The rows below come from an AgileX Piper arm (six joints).
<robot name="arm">
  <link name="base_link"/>
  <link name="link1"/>
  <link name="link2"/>
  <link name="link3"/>
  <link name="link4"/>
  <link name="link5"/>
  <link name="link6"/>
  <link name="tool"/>
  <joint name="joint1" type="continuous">
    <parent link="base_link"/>
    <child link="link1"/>
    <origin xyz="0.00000 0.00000 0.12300" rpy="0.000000 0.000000 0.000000"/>
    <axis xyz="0 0 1"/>
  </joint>
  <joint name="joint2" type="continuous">
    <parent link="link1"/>
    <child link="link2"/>
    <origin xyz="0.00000 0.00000 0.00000" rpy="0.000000 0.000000 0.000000"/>
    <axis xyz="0 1 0"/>
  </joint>
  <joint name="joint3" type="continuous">
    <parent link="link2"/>
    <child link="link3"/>
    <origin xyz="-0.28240 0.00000 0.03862" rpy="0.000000 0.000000 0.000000"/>
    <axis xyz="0 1 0"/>
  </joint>
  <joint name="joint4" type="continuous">
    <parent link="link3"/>
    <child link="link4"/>
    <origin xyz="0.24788 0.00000 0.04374" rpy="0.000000 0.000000 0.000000"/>
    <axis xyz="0.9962 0 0.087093"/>
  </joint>
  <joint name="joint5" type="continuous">
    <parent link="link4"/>
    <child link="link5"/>
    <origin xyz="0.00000 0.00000 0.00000" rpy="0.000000 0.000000 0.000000"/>
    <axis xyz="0 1 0"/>
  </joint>
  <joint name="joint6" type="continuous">
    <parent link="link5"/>
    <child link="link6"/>
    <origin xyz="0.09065 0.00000 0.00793" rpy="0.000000 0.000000 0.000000"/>
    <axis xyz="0.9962 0 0.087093"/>
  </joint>
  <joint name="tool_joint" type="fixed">
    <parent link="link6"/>
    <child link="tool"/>
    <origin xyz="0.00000 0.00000 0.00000" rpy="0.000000 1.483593 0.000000"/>
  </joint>
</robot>
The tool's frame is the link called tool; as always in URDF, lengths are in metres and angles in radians. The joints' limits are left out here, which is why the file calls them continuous.
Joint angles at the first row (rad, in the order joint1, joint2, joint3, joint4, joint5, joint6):
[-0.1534 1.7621 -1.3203 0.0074 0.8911 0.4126]
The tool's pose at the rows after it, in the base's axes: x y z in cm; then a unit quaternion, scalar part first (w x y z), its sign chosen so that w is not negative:
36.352, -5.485, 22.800, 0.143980, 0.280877, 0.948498, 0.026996
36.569, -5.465, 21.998, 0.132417, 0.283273, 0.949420, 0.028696
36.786, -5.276, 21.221, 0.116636, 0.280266, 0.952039, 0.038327
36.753, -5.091, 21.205, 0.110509, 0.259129, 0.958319, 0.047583
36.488, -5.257, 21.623, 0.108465, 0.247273, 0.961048, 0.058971
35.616, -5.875, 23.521, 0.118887, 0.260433, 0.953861, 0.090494
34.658, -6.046, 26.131, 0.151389, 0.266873, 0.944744, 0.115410
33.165, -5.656, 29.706, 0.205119, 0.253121, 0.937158, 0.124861
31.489, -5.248, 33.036, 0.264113, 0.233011, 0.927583, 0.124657
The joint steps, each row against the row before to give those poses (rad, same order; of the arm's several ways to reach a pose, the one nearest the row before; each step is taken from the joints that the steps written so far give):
[0.0000 0.0345 -0.0011 0.0116 -0.0018 0.0000]
[0.0000 0.0217 -0.0001 0.0075 0.0010 0.0000]
[0.0000 0.0229 -0.0033 0.0306 0.0099 -0.0235]
[-0.0014 0.0014 -0.0018 0.0315 0.0127 -0.0618]
[-0.0126 -0.0116 0.0000 0.0346 0.0169 -0.0537]
[-0.0375 -0.0516 0.0001 0.0781 0.0332 -0.0405]
[-0.0227 -0.0712 -0.0001 0.0585 0.0090 -0.0241]
[-0.0033 -0.1023 0.0001 0.0223 -0.0046 -0.0246]
[-0.0001 -0.0989 -0.0001 0.0061 -0.0200 -0.0285]

